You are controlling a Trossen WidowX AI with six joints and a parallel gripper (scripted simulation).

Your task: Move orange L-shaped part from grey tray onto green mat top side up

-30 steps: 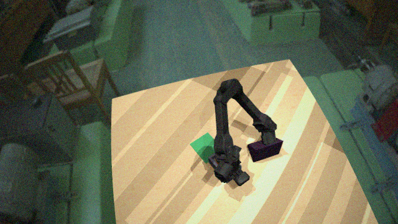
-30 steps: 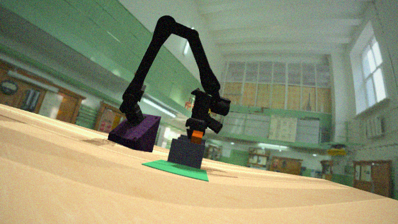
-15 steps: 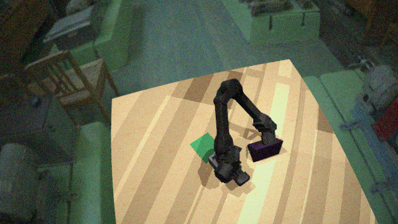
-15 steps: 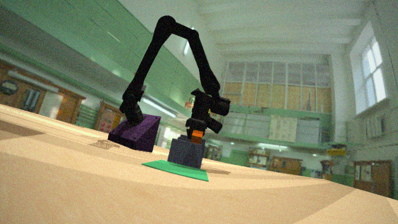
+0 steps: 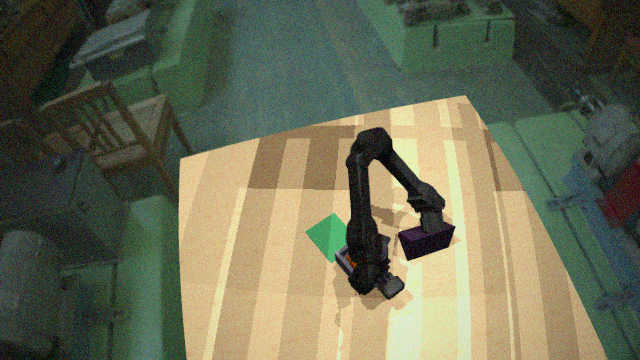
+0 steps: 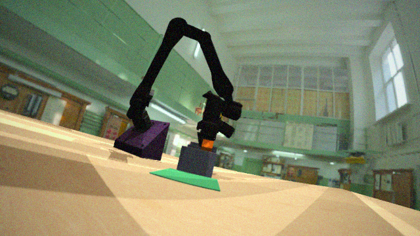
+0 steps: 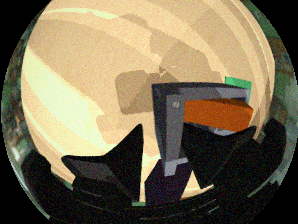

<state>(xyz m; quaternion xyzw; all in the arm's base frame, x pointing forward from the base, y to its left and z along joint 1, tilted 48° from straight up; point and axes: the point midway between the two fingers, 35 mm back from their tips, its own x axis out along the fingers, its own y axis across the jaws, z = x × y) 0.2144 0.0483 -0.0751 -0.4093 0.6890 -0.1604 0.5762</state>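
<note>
The orange L-shaped part is 20 mm ahead of my gripper tip, 50 mm to the right of it and 10 mm below it. The rest, counted from my gripper tip: green mat 80 mm ahead, 210 mm to the right, 60 mm below.
</note>
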